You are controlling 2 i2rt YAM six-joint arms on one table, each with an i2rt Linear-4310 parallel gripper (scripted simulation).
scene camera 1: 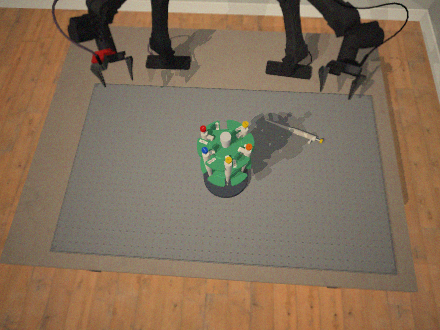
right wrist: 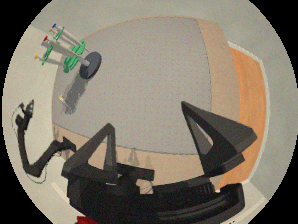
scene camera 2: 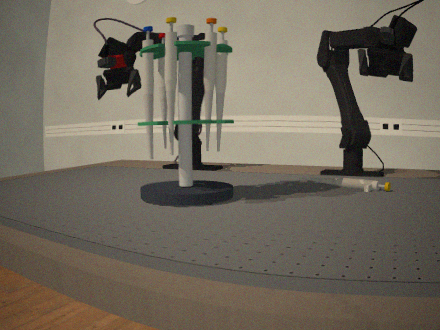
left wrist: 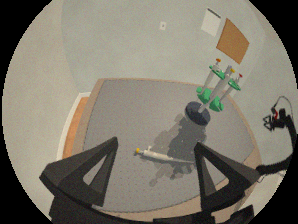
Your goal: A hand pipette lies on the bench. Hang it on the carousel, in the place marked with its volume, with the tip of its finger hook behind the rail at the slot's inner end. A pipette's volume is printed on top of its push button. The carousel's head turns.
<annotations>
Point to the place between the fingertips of my left gripper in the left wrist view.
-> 157,145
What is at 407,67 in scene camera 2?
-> My left gripper.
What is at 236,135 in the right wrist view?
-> My right gripper.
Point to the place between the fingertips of my right gripper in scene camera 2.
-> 112,97
</annotations>
